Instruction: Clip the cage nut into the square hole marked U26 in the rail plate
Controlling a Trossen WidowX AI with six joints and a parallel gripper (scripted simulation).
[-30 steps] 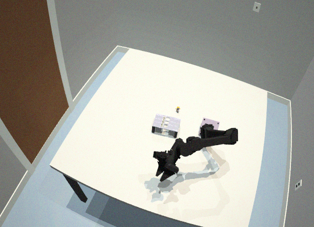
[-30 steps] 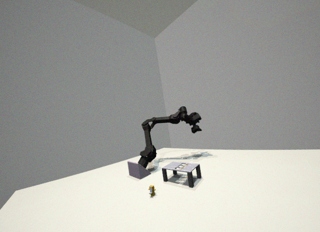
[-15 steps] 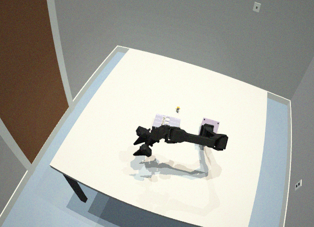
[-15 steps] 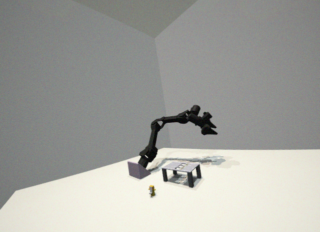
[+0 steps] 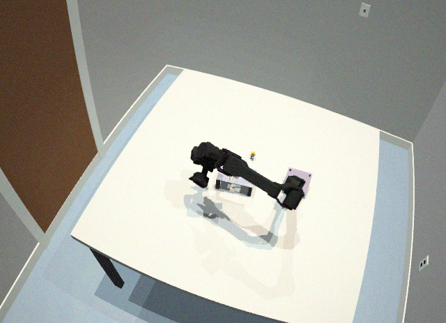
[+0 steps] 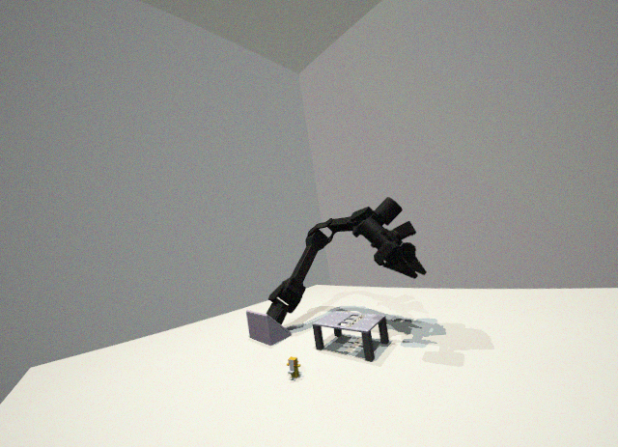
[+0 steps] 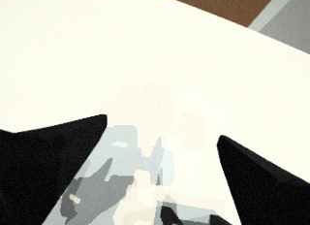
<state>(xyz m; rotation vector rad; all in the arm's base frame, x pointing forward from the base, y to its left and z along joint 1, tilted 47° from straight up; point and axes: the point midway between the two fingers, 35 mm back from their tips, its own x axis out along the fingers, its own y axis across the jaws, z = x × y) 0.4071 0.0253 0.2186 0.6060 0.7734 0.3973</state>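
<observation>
My gripper tip is now 19 cm past the yellow cage nut, 29 cm to the left of it and 14 cm above it.
</observation>
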